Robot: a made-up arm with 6 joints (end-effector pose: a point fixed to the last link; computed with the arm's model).
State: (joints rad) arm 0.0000 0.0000 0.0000 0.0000 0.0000 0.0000
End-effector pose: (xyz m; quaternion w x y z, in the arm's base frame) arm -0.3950 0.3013 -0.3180 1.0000 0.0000 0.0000 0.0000
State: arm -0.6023 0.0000 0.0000 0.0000 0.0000 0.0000
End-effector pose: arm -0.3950 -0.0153 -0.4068 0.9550 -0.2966 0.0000 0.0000
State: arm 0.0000 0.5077 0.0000 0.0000 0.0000 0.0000
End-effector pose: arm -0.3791 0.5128 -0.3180 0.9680 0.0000 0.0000 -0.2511
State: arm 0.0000 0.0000 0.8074 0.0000 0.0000 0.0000
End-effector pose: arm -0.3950 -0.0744 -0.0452 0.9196 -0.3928 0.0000 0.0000
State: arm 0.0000 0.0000 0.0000 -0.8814 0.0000 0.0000
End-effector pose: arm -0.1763 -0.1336 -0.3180 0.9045 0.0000 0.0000 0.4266
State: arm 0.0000 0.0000 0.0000 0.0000 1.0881 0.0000
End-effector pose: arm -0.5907 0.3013 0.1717 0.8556 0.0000 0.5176 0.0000
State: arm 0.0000 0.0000 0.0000 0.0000 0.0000 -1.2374
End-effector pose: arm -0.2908 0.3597 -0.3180 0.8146 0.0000 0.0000 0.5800
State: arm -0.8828 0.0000 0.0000 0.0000 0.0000 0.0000
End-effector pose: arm -0.3950 -0.1681 -0.3810 0.9042 -0.4272 0.0000 0.0000
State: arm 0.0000 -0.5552 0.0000 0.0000 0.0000 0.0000
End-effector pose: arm -0.2930 0.0936 -0.3180 0.9617 0.0000 0.0000 0.2741
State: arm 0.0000 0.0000 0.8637 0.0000 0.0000 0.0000
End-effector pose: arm -0.3950 -0.0907 -0.0161 0.9082 -0.4186 0.0000 0.0000
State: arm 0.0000 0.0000 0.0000 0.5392 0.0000 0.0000
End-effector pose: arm -0.3215 0.5962 -0.3180 0.9639 0.0000 0.0000 -0.2663
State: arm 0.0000 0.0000 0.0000 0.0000 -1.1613 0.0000
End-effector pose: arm 0.1627 0.3013 -0.3548 0.8361 0.0000 -0.5486 0.0000
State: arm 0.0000 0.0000 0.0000 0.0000 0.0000 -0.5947
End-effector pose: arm -0.3357 0.3127 -0.3180 0.9561 0.0000 0.0000 0.2930
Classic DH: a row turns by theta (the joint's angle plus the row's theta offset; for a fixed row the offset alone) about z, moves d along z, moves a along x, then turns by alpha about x. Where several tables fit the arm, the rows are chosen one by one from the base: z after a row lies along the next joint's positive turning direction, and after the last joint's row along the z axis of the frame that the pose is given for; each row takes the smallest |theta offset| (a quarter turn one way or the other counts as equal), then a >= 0, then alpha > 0; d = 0 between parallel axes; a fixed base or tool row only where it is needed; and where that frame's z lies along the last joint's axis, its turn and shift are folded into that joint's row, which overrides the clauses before.
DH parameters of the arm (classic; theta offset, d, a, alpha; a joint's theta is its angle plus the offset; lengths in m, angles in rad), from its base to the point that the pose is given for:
base (fixed): 1.5708 0.1472 0 1.5708
joint 1: 0 0.0205 0.3764 1.5708
joint 2: 0 -0.111 0.0564 1.5708
joint 3: 0 -0.1549 -0.1171 -1.5708
joint 4: -1.5708 0.1696 0.2635 -1.5708
joint 5: 0 0.088 0.2958 1.5708
joint 6: -1.4628 0 0.103 3.1416
tool (fixed): 1.6788 -0.4066 0 0

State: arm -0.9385 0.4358 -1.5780 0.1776 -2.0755 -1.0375
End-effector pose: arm 0.4312 0.2400 -0.2032 0.4476 -0.4045 -0.7828 -0.1525
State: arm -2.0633 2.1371 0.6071 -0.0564 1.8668 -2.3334
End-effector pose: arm 0.3797 -0.1090 -0.5576 0.9247 -0.1229 -0.3079 0.1873
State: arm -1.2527 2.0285 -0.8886 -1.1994 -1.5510 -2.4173
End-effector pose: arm 0.3609 -0.0366 -0.0158 0.2709 0.9429 -0.0563 -0.1855
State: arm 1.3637 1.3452 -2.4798 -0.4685 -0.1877 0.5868
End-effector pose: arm 0.6546 -0.2092 1.0742 0.3597 -0.6939 0.2878 0.5533
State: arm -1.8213 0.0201 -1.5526 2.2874 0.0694 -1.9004
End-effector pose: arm 0.5908 0.0247 -0.8772 0.9759 -0.0996 -0.0527 -0.1867
